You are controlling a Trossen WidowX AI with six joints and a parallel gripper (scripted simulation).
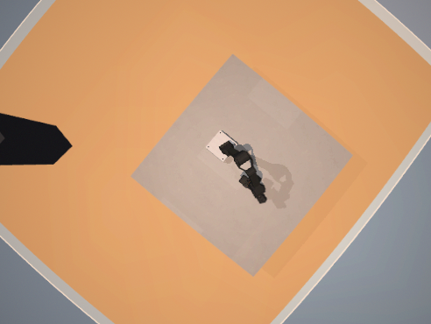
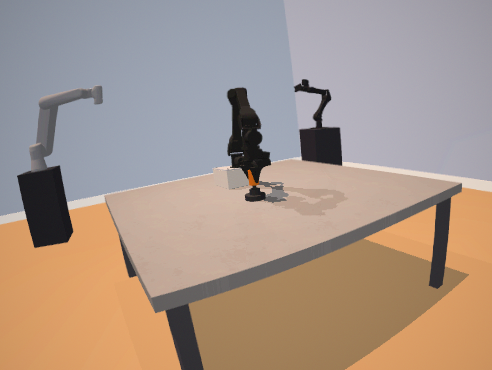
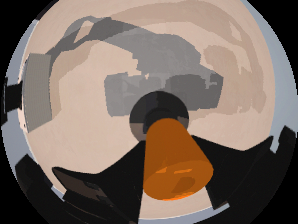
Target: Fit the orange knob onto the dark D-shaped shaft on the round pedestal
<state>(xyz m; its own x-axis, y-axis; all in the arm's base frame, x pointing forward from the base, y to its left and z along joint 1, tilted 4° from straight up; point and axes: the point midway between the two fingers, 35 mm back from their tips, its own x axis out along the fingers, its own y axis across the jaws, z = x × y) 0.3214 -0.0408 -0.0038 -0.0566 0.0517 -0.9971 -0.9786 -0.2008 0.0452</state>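
Right now the orange knob is 2 cm above my gripper tip. The rest, counted from my gripper tip: round pedestal: 4 cm below.
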